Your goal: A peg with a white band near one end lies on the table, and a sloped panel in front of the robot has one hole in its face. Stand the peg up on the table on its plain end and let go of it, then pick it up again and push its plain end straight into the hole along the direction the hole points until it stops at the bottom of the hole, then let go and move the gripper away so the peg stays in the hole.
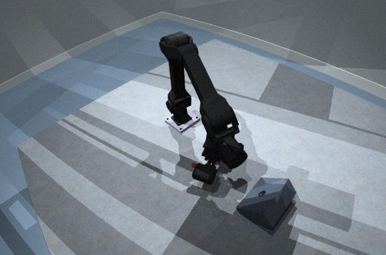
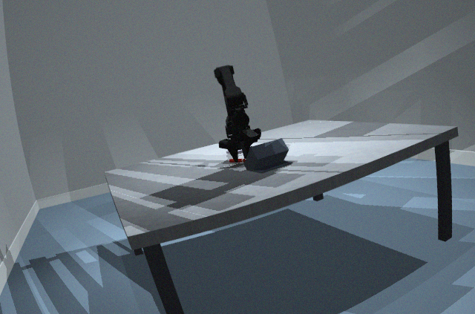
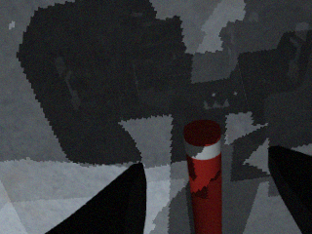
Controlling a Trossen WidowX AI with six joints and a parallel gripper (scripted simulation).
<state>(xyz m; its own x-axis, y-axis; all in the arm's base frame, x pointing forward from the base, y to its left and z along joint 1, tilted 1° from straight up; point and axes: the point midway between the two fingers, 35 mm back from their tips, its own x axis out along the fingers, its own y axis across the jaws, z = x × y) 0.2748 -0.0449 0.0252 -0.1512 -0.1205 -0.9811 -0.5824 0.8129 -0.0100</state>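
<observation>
Now: the red peg right at my gripper tip. Also, from my gripper tip: sloped panel: 21 cm ahead, 6 cm to the left, 3 cm above.
</observation>
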